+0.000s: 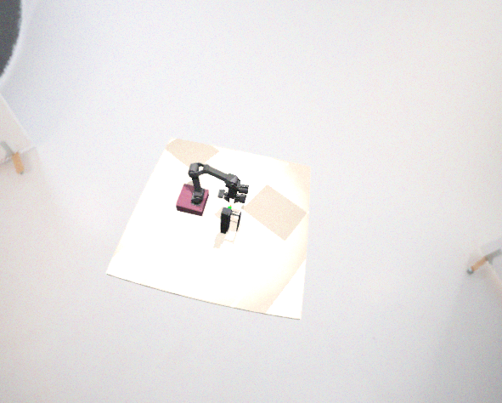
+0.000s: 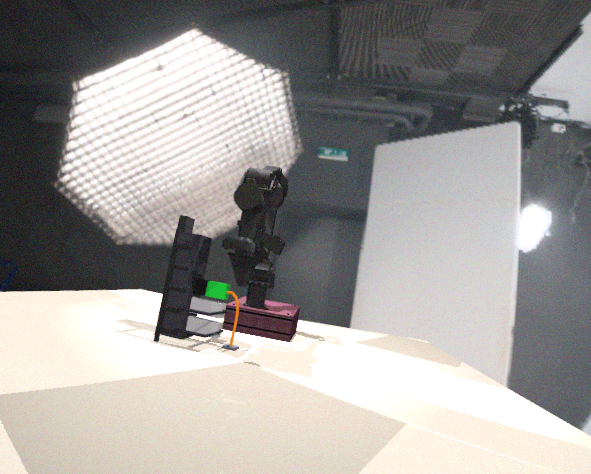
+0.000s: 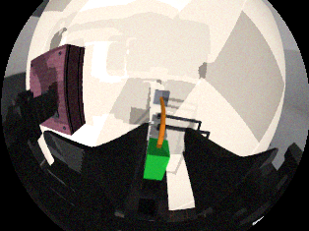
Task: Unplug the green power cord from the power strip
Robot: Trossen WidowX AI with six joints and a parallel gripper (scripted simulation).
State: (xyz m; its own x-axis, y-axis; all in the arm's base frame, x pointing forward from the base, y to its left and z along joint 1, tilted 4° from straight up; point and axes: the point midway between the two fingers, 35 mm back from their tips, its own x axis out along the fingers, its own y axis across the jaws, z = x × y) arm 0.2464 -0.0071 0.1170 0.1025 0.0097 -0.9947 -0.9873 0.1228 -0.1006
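My gripper tip is now 10 mm past the green plug, 70 mm to the left of it and 10 mm above it.
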